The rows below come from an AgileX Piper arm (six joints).
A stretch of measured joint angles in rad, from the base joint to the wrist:
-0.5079, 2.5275, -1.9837, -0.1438, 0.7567, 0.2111
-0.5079, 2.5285, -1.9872, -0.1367, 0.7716, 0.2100
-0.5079, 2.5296, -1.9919, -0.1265, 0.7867, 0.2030
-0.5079, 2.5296, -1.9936, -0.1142, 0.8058, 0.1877
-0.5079, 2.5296, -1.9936, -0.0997, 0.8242, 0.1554
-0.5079, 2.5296, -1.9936, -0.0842, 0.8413, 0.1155
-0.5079, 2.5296, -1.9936, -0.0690, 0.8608, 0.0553
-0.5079, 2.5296, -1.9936, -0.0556, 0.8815, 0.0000
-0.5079, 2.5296, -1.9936, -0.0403, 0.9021, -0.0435
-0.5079, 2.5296, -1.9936, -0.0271, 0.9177, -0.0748
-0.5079, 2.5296, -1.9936, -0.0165, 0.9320, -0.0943
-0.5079, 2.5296, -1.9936, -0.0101, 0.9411, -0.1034
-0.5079, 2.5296, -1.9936, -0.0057, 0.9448, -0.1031
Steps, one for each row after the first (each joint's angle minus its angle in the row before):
0.0000, 0.0010, -0.0035, 0.0071, 0.0149, -0.0011
0.0000, 0.0011, -0.0047, 0.0102, 0.0151, -0.0070
0.0000, 0.0000, -0.0017, 0.0123, 0.0191, -0.0153
0.0000, 0.0000, 0.0000, 0.0145, 0.0184, -0.0323
0.0000, 0.0000, 0.0000, 0.0155, 0.0171, -0.0399
0.0000, 0.0000, 0.0000, 0.0152, 0.0195, -0.0602
0.0000, 0.0000, 0.0000, 0.0134, 0.0207, -0.0553
0.0000, 0.0000, 0.0000, 0.0153, 0.0206, -0.0435
0.0000, 0.0000, 0.0000, 0.0132, 0.0156, -0.0313
0.0000, 0.0000, 0.0000, 0.0106, 0.0143, -0.0195
0.0000, 0.0000, 0.0000, 0.0064, 0.0091, -0.0091
0.0000, 0.0000, 0.0000, 0.0044, 0.0037, 0.0003

